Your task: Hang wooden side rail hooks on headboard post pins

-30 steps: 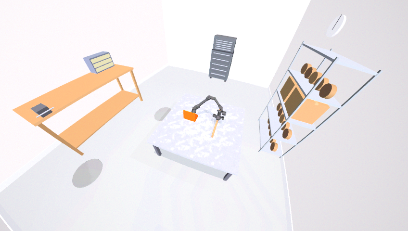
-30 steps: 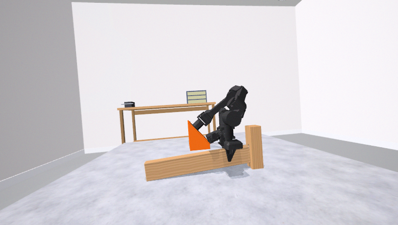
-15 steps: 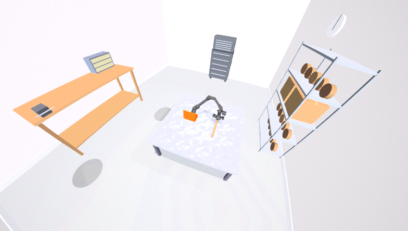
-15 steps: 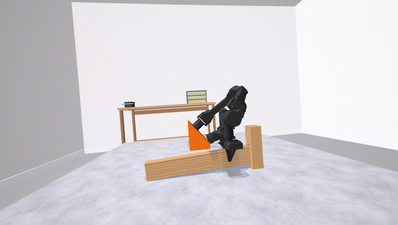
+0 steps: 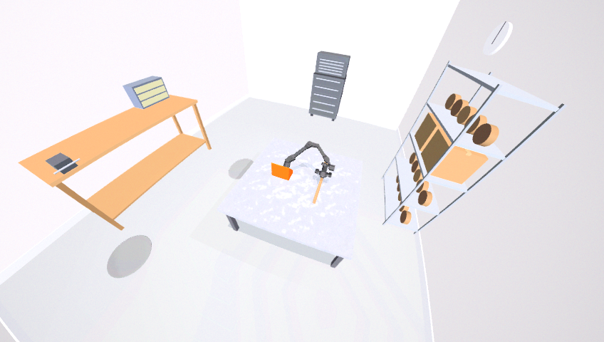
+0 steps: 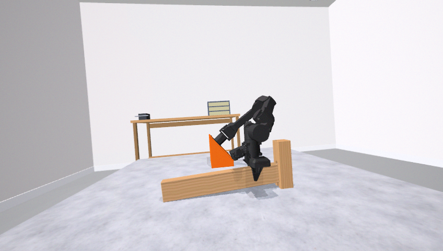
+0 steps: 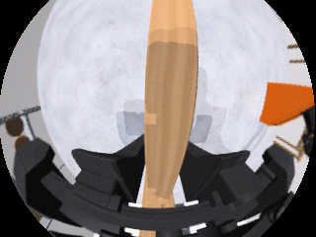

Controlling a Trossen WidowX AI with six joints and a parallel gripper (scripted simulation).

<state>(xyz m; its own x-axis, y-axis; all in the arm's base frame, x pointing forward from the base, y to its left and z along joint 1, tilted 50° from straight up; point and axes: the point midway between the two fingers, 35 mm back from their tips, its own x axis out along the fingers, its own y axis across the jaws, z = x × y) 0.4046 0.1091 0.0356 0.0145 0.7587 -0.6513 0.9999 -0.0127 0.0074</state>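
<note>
Right now the headboard post is 12 cm to the left of my gripper tip and 5 cm above it.
</note>
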